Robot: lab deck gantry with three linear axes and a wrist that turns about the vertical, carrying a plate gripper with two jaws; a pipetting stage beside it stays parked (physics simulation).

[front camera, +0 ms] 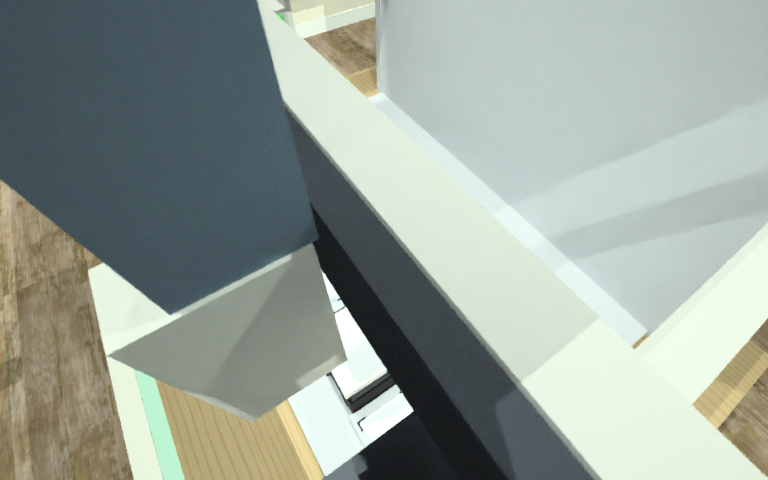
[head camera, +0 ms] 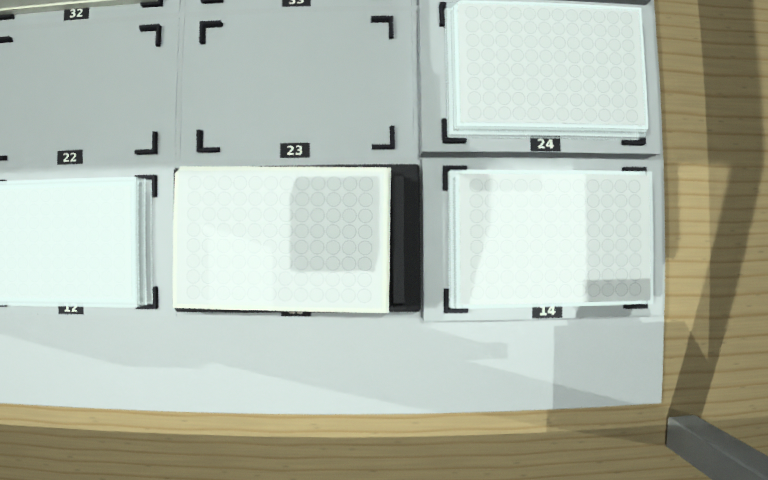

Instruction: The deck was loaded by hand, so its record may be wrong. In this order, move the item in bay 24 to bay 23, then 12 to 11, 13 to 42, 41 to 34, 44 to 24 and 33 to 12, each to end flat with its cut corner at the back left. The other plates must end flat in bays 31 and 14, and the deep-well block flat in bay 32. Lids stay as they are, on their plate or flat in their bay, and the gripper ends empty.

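Frame: origin at the robot's base, x ahead, y left, z up, level; metres.
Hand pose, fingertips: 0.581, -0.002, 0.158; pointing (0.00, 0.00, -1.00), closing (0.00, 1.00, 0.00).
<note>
Each offset is from my fingertips to the centre of the thing, as dx, dy, dz. "*": to the spot under its first point. Level surfaces: height alone.
In the head view, a pale plate {-0.025, +0.152, -0.136} [head camera: 549,67] lies in bay 24 and another {-0.025, +0.045, -0.136} [head camera: 555,237] in bay 14. A cream-rimmed plate {-0.190, +0.046, -0.128} [head camera: 243,237] [front camera: 359,365] sits on a black base {-0.185, +0.046, -0.142} [head camera: 405,237] in bay 13, with the base showing along its right side. Part of a pale plate {-0.353, +0.045, -0.145} [head camera: 67,243] shows in bay 12. Bay 23 {* -0.190, +0.152, -0.158} [head camera: 294,84] holds no plate, nor does the visible part of bay 22 {* -0.352, +0.159, -0.158} [head camera: 73,84]. Cut corners are too faint to tell. Part of a dark block, seemingly the gripper body, shows at the front view's bottom edge; its jaws are hidden. The other bays are hidden or out of frame.
A blue-grey column [front camera: 147,141] over a beige block [front camera: 243,345] hides much of the deck in the front view. A long pale beam [front camera: 441,209] crosses it. Wooden table {dz -0.168} [front camera: 226,430] [head camera: 339,452] borders the deck. A grey bar [head camera: 713,441] enters the head view at lower right.
</note>
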